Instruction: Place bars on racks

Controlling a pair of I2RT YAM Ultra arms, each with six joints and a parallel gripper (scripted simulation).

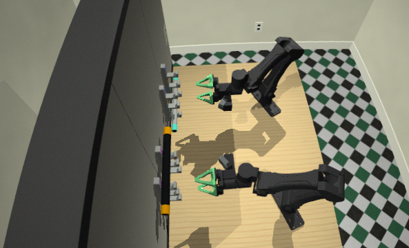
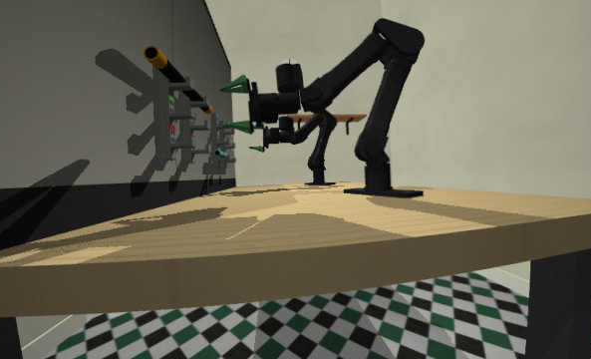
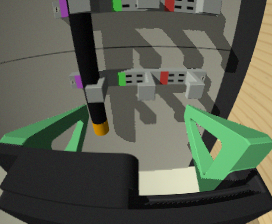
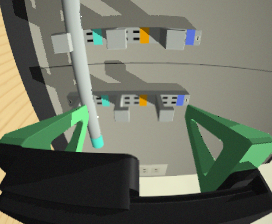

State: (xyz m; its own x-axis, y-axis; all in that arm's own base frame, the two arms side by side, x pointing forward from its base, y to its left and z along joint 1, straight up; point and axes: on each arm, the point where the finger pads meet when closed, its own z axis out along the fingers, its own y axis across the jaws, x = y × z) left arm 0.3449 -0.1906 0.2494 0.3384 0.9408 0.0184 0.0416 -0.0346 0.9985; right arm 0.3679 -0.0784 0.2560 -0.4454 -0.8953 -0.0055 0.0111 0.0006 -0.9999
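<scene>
Now: the black bar 110 mm ahead of my left hand, 70 mm above it and 40 mm to the right of it. Also, from my left hand: pale bar: 450 mm to the right, 90 mm ahead, 80 mm below.
Now: right hand 12 cm short of the pale bar, 1 cm to the left of it and 9 cm above it. Round my right hand: black bar: 13 cm ahead, 39 cm to the left, 6 cm above.
</scene>
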